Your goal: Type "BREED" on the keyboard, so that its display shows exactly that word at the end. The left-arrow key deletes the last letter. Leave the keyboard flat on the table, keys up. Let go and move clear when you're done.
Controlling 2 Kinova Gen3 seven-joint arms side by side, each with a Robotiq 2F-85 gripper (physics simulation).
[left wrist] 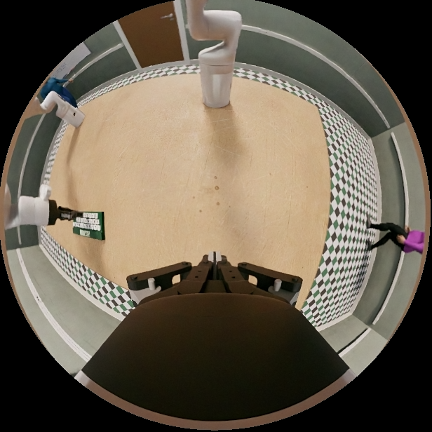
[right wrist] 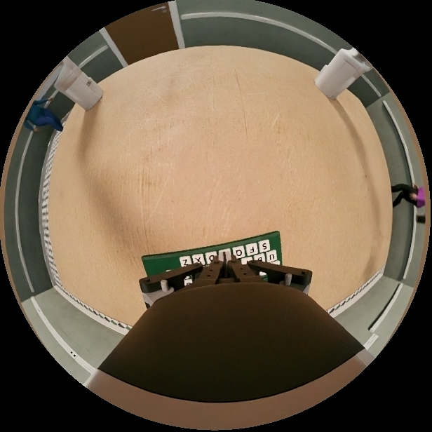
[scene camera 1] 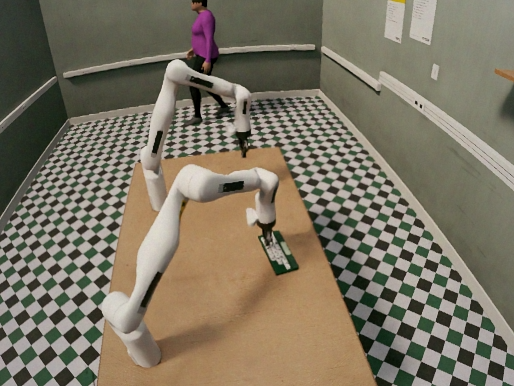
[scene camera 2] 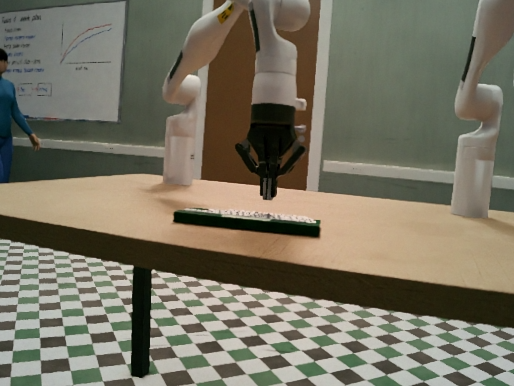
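Observation:
The green keyboard [scene camera 1: 280, 257] [scene camera 2: 247, 226] [left wrist: 102, 227] [right wrist: 155, 262] lies flat on the table, its white keys up. In the right wrist view its letters appear upside down; Z, X, Q, F, S and U show, and others are hidden behind the fingers. Its pale display [scene camera 1: 285, 248] is too small to read. My right gripper [scene camera 1: 268, 243] [scene camera 2: 267, 198] [right wrist: 224, 258] is shut and empty, pointing down, with a small gap above the keys. My left gripper [scene camera 1: 244, 155] [left wrist: 214, 258] is shut and empty, high above the table's far end in scene camera 1, well away from the keyboard.
The wooden table [scene camera 1: 215, 300] [scene camera 2: 390, 240] carries both arm bases. The left arm's base [scene camera 1: 156, 190] [scene camera 2: 471, 187] and the right arm's base [scene camera 1: 140, 345] [scene camera 2: 178, 155] stand along one long side. A person in purple [scene camera 1: 204, 35] and one in blue [scene camera 2: 6, 105] are beyond the table.

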